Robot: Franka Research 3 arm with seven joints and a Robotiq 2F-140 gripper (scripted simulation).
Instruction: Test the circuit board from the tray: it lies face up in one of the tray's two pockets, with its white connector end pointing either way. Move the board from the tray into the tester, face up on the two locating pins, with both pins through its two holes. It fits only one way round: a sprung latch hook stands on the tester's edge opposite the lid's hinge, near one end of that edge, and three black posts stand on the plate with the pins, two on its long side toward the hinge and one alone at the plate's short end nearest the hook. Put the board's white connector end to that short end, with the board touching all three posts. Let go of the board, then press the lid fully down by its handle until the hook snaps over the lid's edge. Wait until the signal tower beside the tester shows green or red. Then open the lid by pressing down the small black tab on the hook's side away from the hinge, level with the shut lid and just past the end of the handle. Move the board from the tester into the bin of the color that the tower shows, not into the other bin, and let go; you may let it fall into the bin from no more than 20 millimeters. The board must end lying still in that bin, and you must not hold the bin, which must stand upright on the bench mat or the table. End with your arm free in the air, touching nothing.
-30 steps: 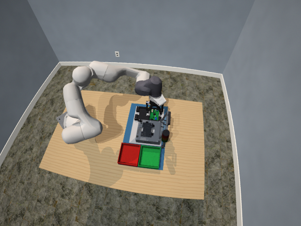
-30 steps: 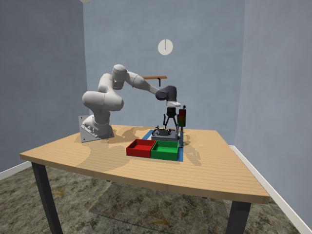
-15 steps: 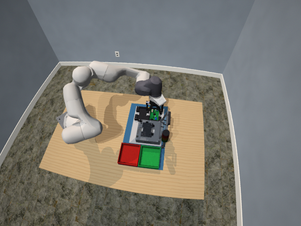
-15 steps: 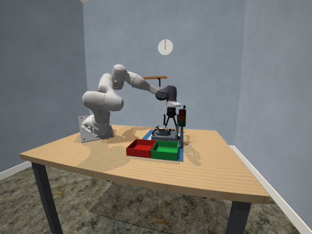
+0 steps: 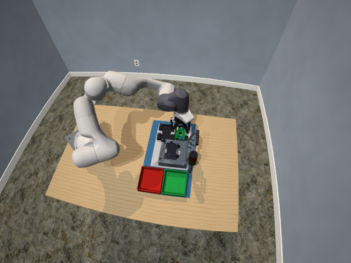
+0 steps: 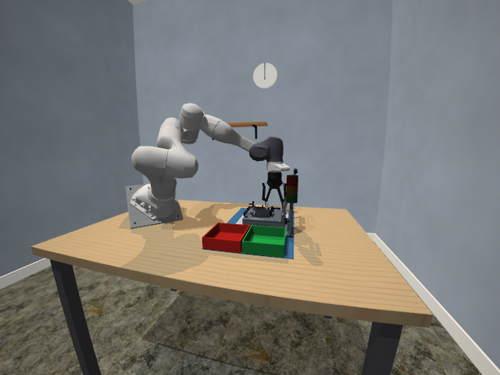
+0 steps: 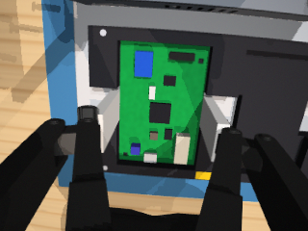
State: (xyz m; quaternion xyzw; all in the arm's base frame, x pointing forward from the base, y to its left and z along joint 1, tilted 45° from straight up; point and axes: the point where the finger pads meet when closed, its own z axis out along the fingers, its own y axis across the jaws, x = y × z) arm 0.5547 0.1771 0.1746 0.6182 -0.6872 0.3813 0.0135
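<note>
Right now the green circuit board is 2 cm below my hand. From my hand the other things lie so: tester plate 8 cm behind, 15 cm to the right, 3 cm above; clear lid 4 cm ahead, 19 cm to the right, 14 cm above; green bin 9 cm behind, 36 cm to the right, 3 cm below.
</note>
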